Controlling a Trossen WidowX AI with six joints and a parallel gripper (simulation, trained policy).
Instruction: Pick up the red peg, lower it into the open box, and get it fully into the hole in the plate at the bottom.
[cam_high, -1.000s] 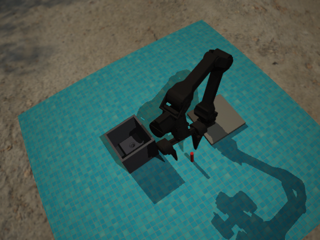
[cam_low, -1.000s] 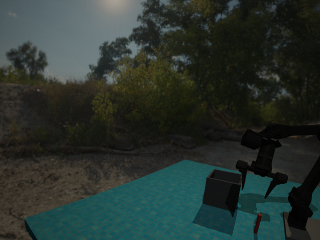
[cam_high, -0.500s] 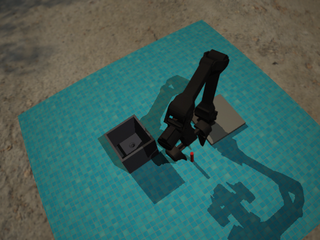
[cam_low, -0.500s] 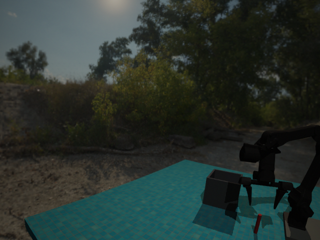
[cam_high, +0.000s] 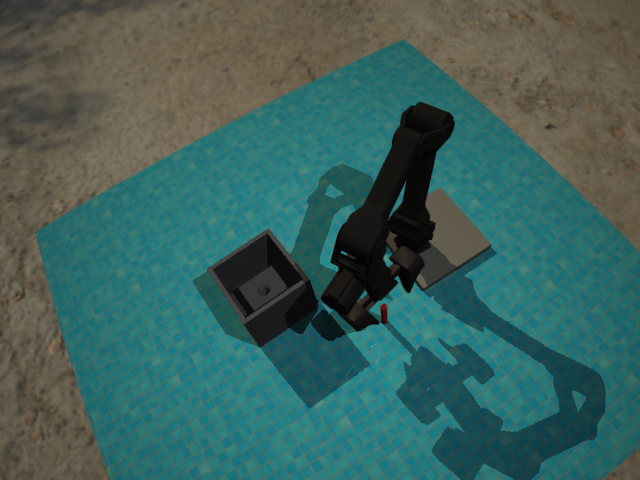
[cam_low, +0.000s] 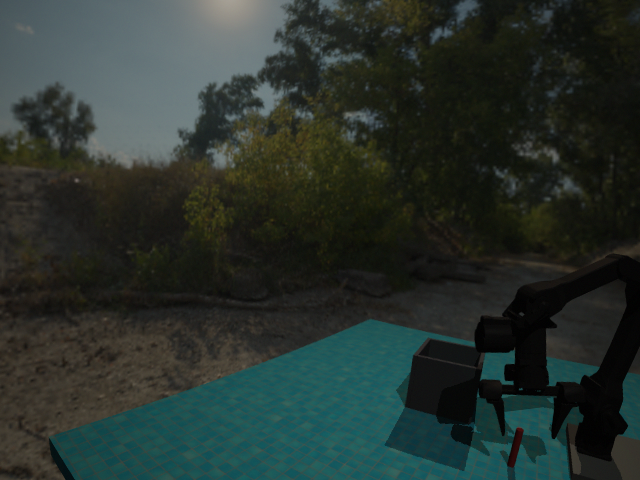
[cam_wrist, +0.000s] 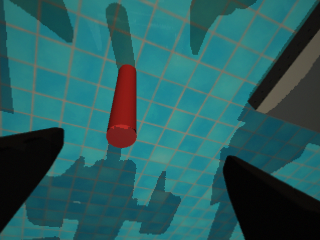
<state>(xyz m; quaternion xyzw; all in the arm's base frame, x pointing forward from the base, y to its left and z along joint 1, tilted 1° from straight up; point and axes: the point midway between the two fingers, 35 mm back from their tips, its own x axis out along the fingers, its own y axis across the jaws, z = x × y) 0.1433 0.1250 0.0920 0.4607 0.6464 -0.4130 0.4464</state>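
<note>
My gripper tip is now 3 cm above the red peg, 2 cm short of it and 1 cm to the left of it. Also, from my gripper tip: plate (21 cm ahead, 19 cm to the right, 3 cm below).
</note>
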